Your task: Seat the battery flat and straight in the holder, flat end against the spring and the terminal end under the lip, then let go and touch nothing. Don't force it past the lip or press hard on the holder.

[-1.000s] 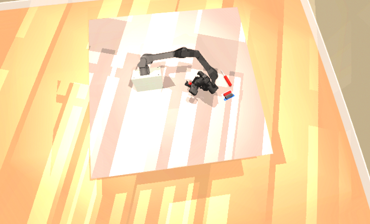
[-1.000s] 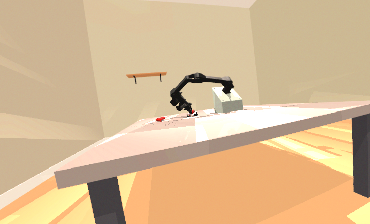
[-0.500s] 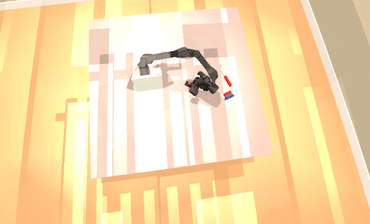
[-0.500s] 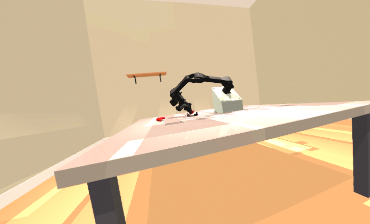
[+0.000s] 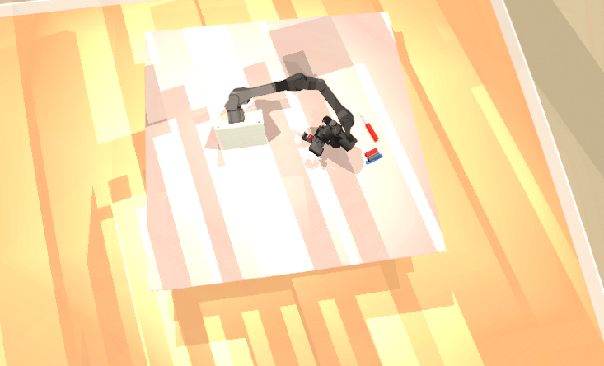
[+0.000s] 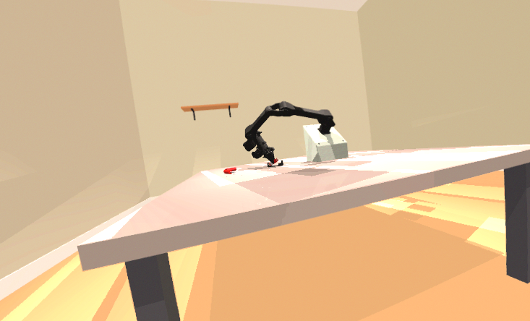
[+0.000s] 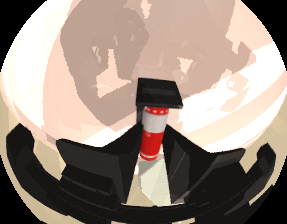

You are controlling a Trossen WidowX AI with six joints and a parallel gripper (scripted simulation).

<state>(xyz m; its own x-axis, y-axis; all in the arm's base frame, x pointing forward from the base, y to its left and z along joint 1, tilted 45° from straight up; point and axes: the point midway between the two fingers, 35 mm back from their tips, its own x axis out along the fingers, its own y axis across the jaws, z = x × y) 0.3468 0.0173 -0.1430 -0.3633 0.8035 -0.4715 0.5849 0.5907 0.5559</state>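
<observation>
Now: gripper tip 10 mm below the battery. The rest, counted from my gripper tip: red screwdriver (280 mm ahead, 30 mm to the left, 10 mm below).
</observation>
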